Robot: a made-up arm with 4 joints.
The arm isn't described. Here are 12 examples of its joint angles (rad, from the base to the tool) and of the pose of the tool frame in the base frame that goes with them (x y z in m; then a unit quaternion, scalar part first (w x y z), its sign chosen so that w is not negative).
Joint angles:
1: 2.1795 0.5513 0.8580 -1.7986
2: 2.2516 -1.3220 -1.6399 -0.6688
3: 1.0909 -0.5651 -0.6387 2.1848
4: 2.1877 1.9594 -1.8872 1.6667
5: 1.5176 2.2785 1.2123 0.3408
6: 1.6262 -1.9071 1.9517 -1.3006
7: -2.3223 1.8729 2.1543 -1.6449
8: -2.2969 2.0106 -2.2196 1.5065
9: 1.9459 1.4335 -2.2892 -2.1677
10: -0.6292 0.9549 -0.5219 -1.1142
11: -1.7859 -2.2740 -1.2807 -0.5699
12: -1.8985 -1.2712 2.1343 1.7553
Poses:
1: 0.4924 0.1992 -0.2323 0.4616 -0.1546 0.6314 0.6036
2: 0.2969 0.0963 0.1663 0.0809 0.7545 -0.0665 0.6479
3: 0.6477 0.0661 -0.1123 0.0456 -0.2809 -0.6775 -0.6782
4: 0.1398 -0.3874 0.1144 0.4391 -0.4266 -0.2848 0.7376
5: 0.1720 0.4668 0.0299 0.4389 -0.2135 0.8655 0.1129
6: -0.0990 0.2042 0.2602 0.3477 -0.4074 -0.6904 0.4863
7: 0.2665 -0.3740 0.2154 0.8378 -0.2672 0.3871 -0.2773
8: 0.2801 0.0739 0.4383 0.0241 0.4615 -0.4619 -0.7571
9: 0.2709 -0.2078 -0.2559 0.7555 0.4005 -0.5167 0.0435
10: 0.1998 0.0721 0.3895 0.5490 -0.0918 -0.2375 0.7961
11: 0.1862 -0.0120 -0.1411 0.4001 0.3557 0.8406 0.0818
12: -0.1478 -0.3487 -0.4011 0.6751 -0.5177 -0.5140 0.1099
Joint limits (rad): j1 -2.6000..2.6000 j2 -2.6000..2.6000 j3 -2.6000..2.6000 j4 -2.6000..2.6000
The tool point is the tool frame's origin. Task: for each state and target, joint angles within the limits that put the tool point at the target. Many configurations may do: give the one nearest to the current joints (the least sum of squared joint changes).
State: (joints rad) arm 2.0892 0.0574 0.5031 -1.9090
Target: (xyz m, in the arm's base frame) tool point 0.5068 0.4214 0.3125
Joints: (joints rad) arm 1.6350 -0.6073 0.9716 -2.3919
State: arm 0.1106 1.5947 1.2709 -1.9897
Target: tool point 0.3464 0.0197 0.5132
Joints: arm -0.7256 1.3664 1.2164 -1.7828
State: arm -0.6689 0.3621 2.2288 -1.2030
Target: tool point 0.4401 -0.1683 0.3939
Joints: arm -1.1679 1.1575 1.4770 -1.6744
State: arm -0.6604 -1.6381 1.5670 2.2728
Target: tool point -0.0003 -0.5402 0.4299
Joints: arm -0.6886 -1.6290 1.5610 1.6004
